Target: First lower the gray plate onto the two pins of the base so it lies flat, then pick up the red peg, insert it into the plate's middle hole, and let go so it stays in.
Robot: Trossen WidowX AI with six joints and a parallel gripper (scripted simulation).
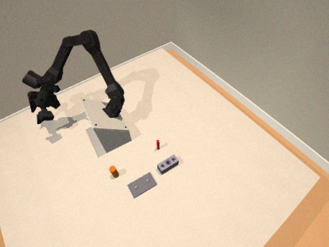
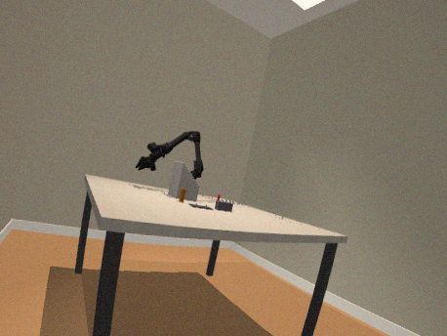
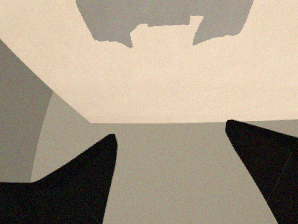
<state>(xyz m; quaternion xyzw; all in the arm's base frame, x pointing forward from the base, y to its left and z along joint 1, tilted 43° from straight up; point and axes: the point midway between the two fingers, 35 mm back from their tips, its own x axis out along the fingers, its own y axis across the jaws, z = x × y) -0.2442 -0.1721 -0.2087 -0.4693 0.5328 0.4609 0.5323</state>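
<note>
Right now my gripper tip is 61 cm short of the gray plate, 34 cm to the right of it and 9 cm above it. From my gripper tip the other things lie so: orange cylinder 47 cm ahead, 13 cm to the left, 8 cm below; base 59 cm ahead, 19 cm to the left, 12 cm below; red peg 50 cm ahead, 37 cm to the left, 8 cm below.
</note>
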